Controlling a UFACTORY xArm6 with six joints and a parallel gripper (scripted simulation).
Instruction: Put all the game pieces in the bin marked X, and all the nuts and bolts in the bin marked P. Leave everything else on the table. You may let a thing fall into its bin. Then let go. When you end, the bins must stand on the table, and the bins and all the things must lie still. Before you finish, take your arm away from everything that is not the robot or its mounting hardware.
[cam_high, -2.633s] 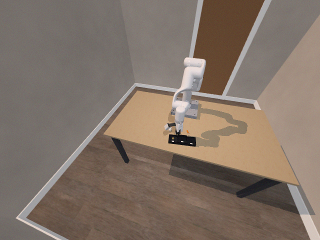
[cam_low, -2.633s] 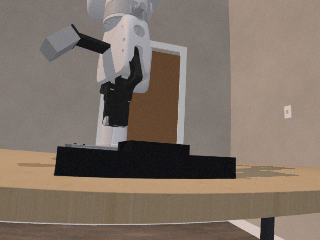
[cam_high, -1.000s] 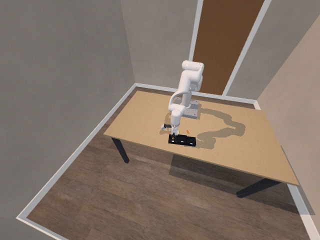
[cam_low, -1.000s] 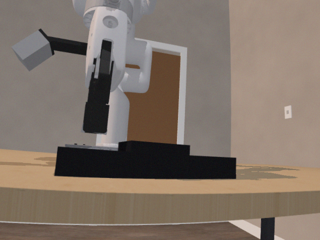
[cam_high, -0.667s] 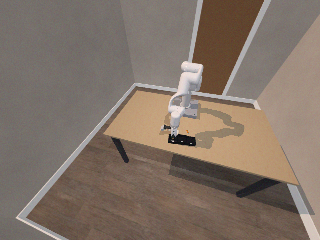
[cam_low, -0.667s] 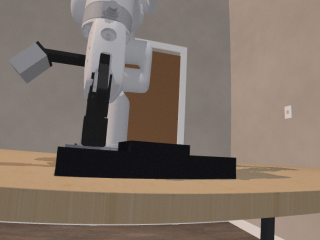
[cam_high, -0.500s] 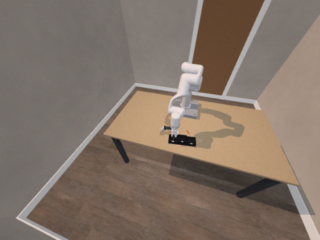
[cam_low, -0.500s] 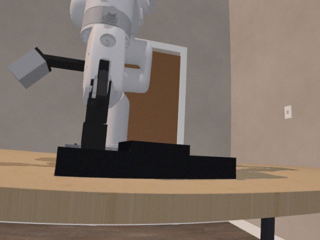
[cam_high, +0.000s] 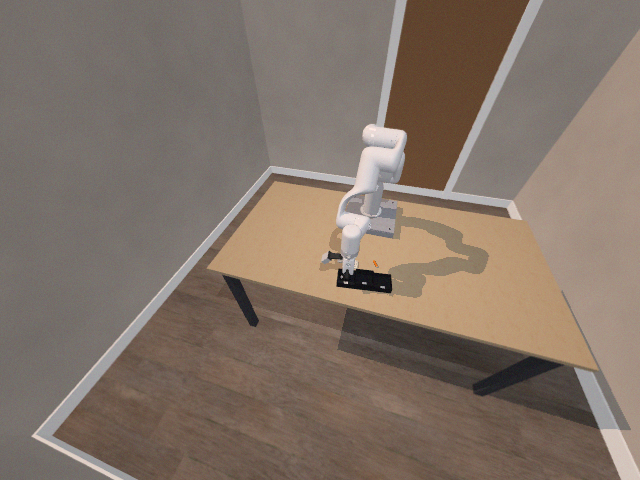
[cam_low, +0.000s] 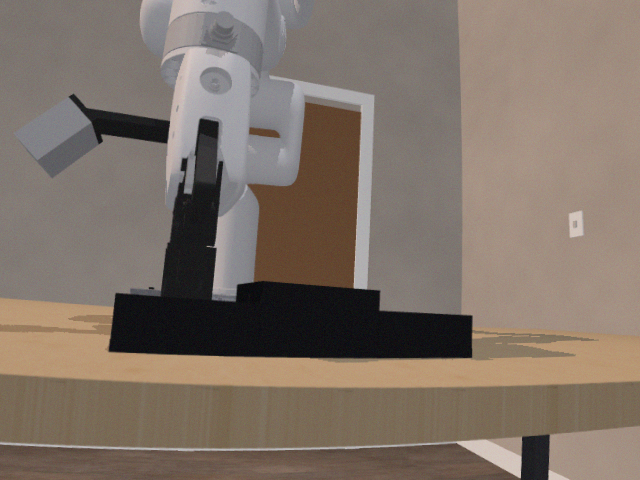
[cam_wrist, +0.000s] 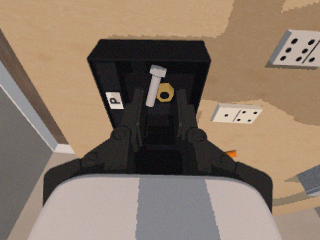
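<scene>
The yellow nut lies 40 mm below my hand. From my hand the other things lie so: black bin: 10 mm ahead, 80 mm to the left, 30 mm below; then white domino: 120 mm behind, 30 mm to the right, 40 mm below; then grey bolt: 10 mm to the right, 30 mm below.
</scene>
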